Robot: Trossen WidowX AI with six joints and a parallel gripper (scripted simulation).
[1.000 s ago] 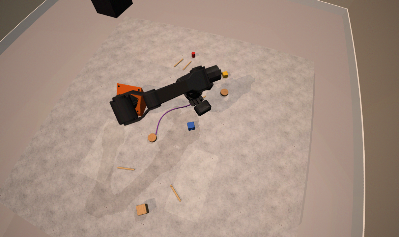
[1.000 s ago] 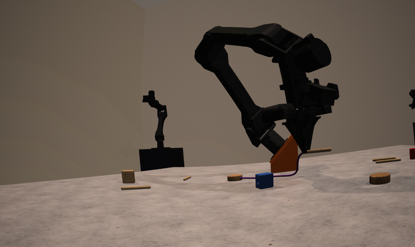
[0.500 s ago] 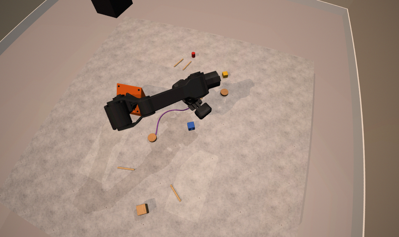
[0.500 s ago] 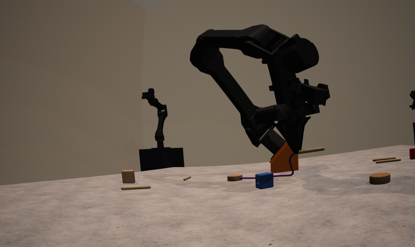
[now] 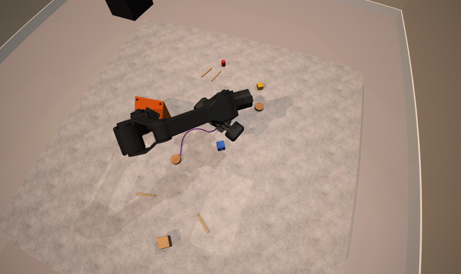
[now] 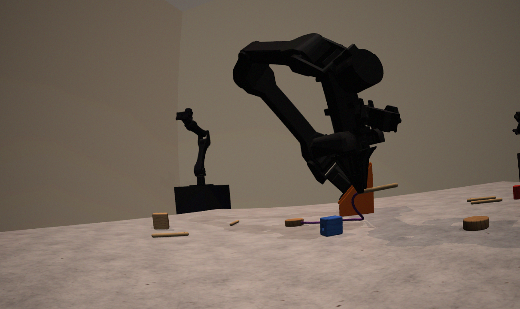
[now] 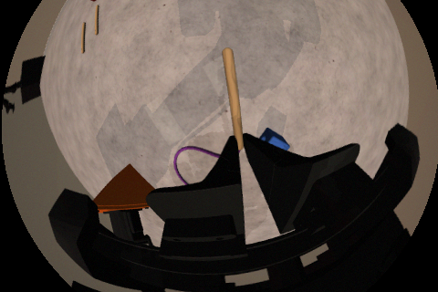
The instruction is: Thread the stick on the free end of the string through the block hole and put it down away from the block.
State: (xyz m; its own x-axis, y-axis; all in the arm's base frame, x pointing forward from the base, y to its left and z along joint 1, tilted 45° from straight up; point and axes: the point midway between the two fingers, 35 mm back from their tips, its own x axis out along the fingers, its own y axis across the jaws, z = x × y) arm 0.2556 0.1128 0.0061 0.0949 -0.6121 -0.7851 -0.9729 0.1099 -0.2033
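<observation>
My gripper tip is 5 cm to the left of the blue block, 5 cm above it and 3 cm short of it. Also, from my gripper tip: thin wooden stick 1 cm to the left; then wooden disc 19 cm to the left, 10 cm ahead, 6 cm below; then round wooden button 17 cm to the right, 10 cm behind, 6 cm below.
</observation>
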